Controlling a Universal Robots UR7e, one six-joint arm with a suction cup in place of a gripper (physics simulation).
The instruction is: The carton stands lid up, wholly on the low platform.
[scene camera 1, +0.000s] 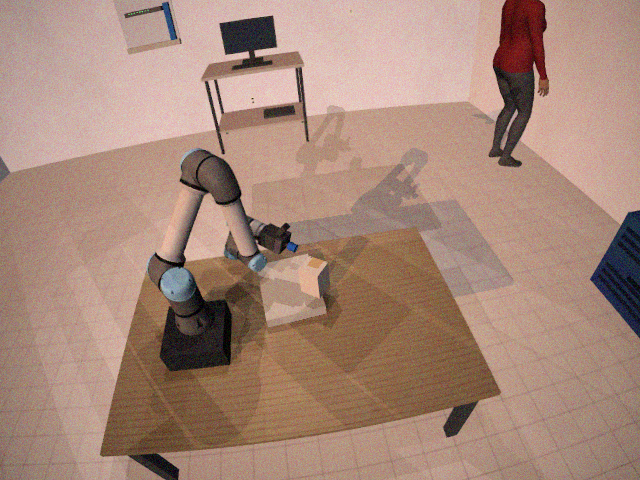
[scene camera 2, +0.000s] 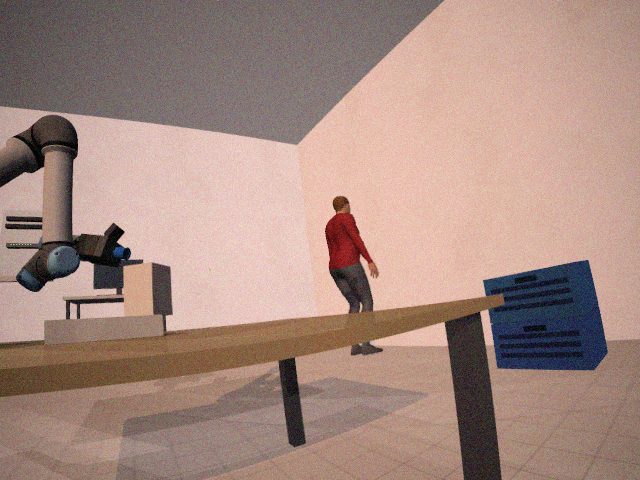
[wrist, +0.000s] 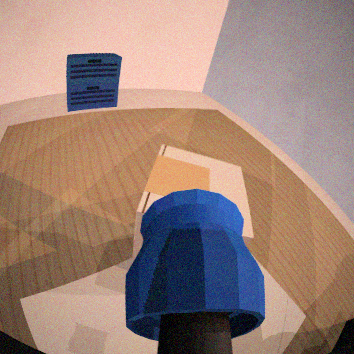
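Where they show: hand, its tool point: (scene camera 1: 296, 248) (scene camera 2: 126, 253) (wrist: 192, 232); arm's base, origin of its link: (scene camera 1: 195, 319).
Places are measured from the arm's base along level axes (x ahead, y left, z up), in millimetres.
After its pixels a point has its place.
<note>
The light carton (scene camera 1: 311, 279) {x 444, y 159, z 45 mm} (scene camera 2: 138, 290) {x 433, y 165, z 8 mm} (wrist: 227, 175) {x 457, y 171, z 73 mm} stands upright, lid up with its orange patch on top, on the low white platform (scene camera 1: 297, 316) {x 382, y 73, z -76 mm} (scene camera 2: 98, 329) {x 363, y 68, z -80 mm} (wrist: 50, 312) {x 388, y 371, z -55 mm}. It stands at the platform's right side in scene camera 1. Its far right bottom corner appears to reach a little past the platform's edge in both scene views. My blue suction cup (scene camera 1: 293, 246) (scene camera 2: 124, 252) (wrist: 194, 197) is off and holds nothing. It is tilted, apart from the carton, to its left and a little above its top. In the wrist view the cup hides the carton's near part.
The wooden table (scene camera 1: 392, 330) {x 751, y 16, z -103 mm} (scene camera 2: 248, 338) {x 636, y -276, z -104 mm} (wrist: 65, 165) {x 699, y 372, z -104 mm} bears the platform and the arm's black base (scene camera 1: 199, 351) {x 54, y -142, z 0 mm}. A desk with a monitor (scene camera 1: 249, 35) stands behind. A person in red (scene camera 1: 519, 41) (scene camera 2: 343, 240) stands at the back right. A blue cabinet (scene camera 1: 625, 273) (scene camera 2: 542, 320) (wrist: 93, 82) is beyond the table.
</note>
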